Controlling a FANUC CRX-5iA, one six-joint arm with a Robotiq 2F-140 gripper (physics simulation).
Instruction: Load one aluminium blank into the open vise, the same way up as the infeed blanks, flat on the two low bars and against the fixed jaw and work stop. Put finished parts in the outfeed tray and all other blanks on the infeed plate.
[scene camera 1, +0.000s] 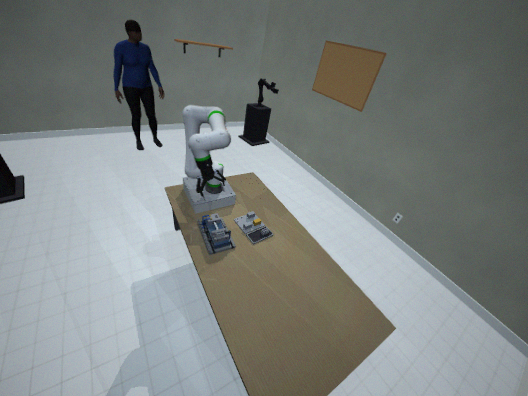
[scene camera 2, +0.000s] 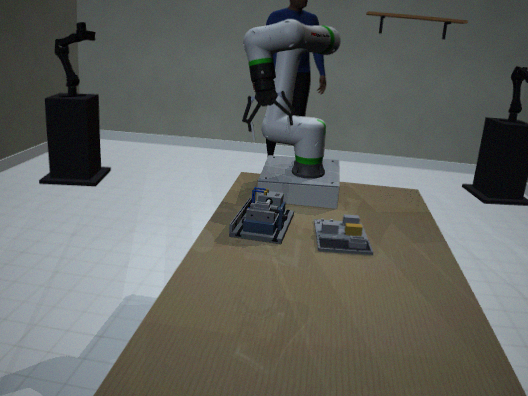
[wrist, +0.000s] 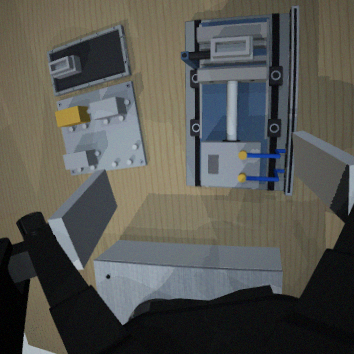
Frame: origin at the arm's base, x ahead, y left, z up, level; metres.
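Seen in the pictures: gripper, fingertip midpoint: (scene camera 1: 214, 195) (scene camera 2: 272, 138) (wrist: 199, 171); arm's base, link origin: (scene camera 1: 214, 187) (scene camera 2: 308, 172).
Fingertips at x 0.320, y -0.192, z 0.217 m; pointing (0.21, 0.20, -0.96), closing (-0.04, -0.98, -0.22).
Observation:
Offsets run from my fingertips to a thing's top centre. "*": to the spot under its first point.
My gripper (scene camera 1: 212, 188) (scene camera 2: 270, 126) (wrist: 199, 171) is open and empty, high above the table near the robot base. The vise {0.063 m ahead, 0.015 m right, 0.227 m down} (scene camera 1: 216, 242) (scene camera 2: 260, 226) (wrist: 232, 75) holds a pocketed grey part {0.135 m ahead, 0.029 m right, 0.211 m down} (wrist: 231, 48) between its jaws, its left end by the work stop {0.143 m ahead, 0.018 m left, 0.230 m down} (wrist: 195, 55); jaw contact is unclear. One grey blank {0.122 m ahead, 0.229 m left, 0.282 m down} (scene camera 1: 247, 226) (scene camera 2: 329, 228) (wrist: 106, 107) and another grey blank {0.038 m ahead, 0.326 m left, 0.282 m down} (scene camera 1: 251, 215) (scene camera 2: 351, 219) (wrist: 78, 160) lie on the infeed plate {0.086 m ahead, 0.277 m left, 0.318 m down} (wrist: 112, 145). A pocketed part {0.237 m ahead, 0.310 m left, 0.285 m down} (scene camera 2: 357, 242) (wrist: 65, 66) lies in the outfeed tray {* 0.223 m ahead, 0.169 m left, 0.320 m down} (wrist: 126, 50), at its left end in the wrist view.
A yellow block {0.130 m ahead, 0.317 m left, 0.282 m down} (scene camera 1: 257, 221) (scene camera 2: 353, 229) (wrist: 71, 116) lies on the infeed plate beside a grey blank. Blue hoses {* 0.025 m back, 0.039 m right, 0.216 m down} (wrist: 262, 156) stand at the vise cylinder. The grey robot base (scene camera 2: 300, 194) (wrist: 190, 280) is behind the vise. A person (scene camera 1: 136, 65) stands behind the arm.

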